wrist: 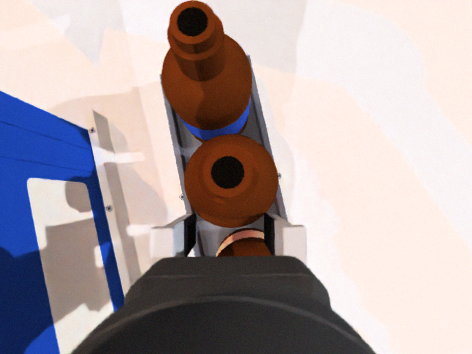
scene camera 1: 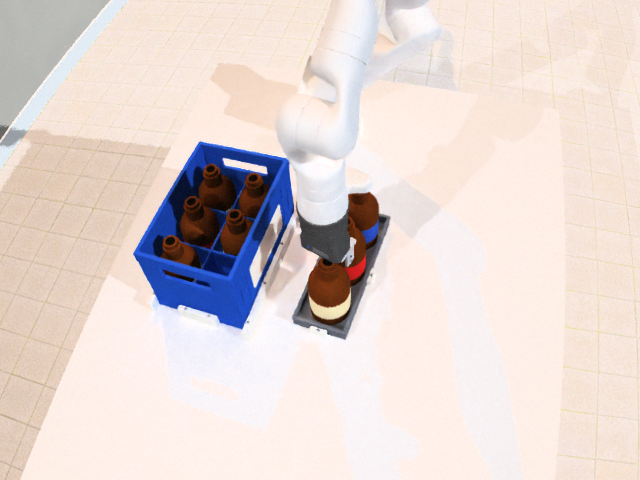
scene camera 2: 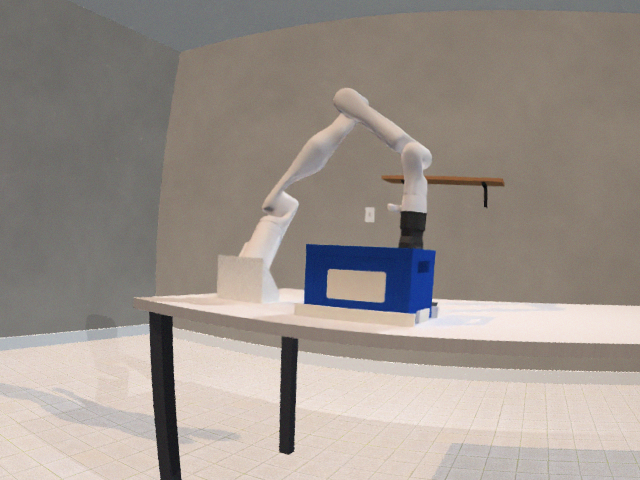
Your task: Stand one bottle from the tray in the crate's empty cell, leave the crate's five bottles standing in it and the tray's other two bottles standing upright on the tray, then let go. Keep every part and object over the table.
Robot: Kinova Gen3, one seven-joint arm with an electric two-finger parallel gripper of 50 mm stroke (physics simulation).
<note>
The pictures show: my gripper and a blue-label bottle.
My gripper shows as well in the wrist view.
</note>
